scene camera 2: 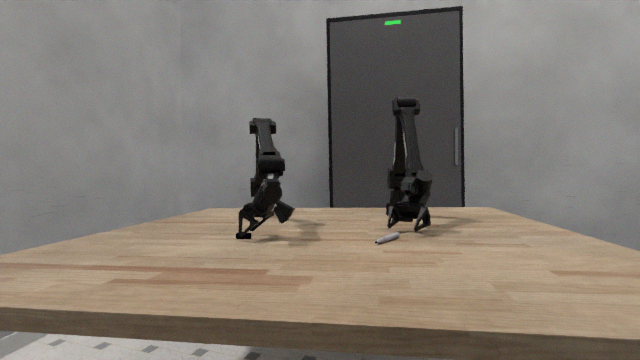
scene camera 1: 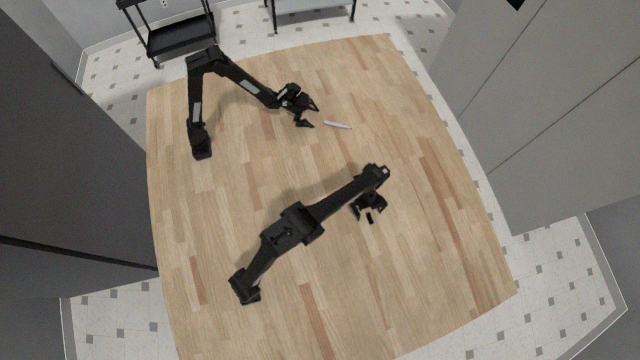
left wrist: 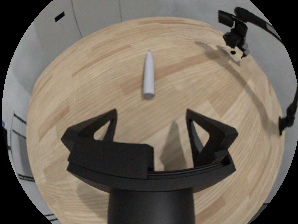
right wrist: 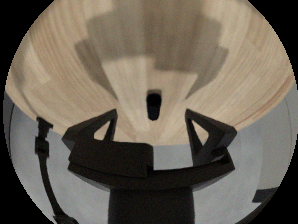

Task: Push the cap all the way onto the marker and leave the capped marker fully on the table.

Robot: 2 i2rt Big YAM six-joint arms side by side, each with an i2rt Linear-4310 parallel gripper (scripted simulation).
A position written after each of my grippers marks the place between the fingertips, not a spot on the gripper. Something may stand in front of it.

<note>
In view: my left gripper [scene camera 2: 401, 228] and my right gripper [right wrist: 151, 112].
My left gripper is seen too in the left wrist view [left wrist: 151, 112].
</note>
